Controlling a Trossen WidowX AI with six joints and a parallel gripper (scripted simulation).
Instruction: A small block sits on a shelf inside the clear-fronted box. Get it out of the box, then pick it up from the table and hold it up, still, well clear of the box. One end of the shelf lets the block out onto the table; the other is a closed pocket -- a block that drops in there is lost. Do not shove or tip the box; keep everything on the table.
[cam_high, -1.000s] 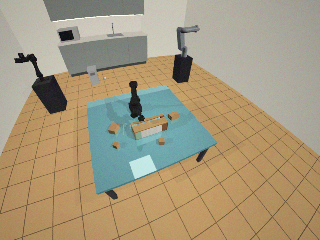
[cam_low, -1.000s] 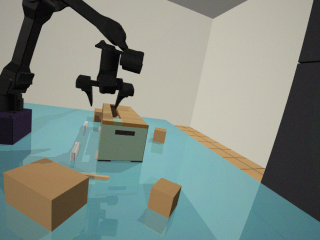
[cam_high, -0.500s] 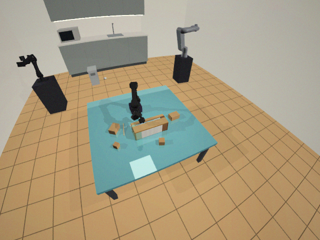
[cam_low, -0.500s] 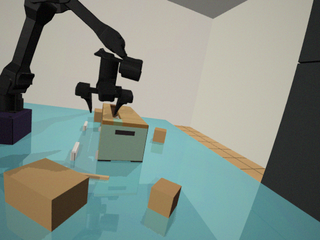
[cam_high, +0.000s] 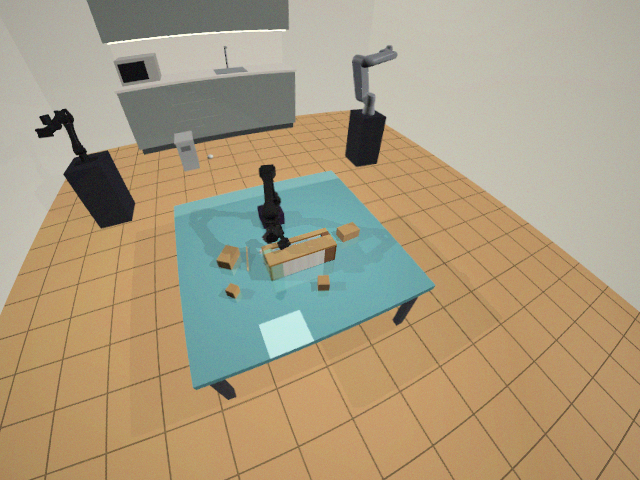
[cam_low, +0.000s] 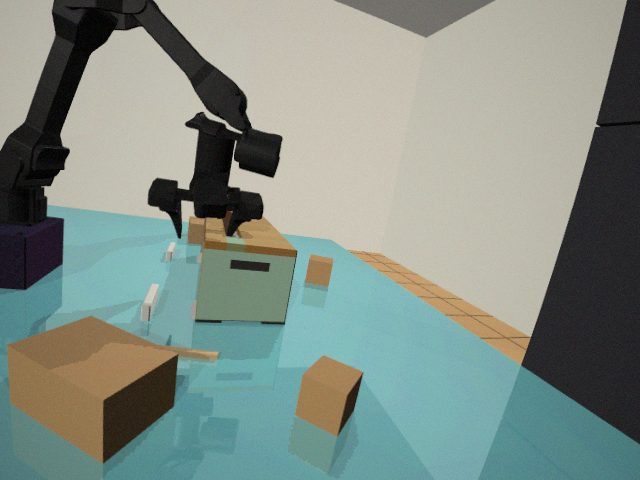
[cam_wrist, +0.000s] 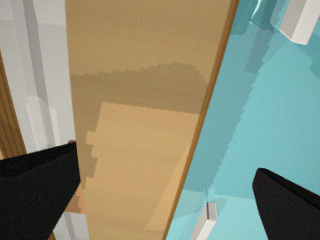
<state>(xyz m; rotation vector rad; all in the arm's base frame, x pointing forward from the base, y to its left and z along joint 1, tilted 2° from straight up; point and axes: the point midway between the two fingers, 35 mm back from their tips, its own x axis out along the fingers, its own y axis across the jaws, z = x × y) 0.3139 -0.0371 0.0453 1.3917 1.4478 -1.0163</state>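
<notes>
My gripper tip is now 40 mm short of the tan block, 40 mm to the right of it and 10 mm above it. Also, from my gripper tip: clear-fronted box (30 mm ahead, 60 mm to the left, 40 mm below); thin stick (50 mm behind, 220 mm to the right, 90 mm below).
</notes>
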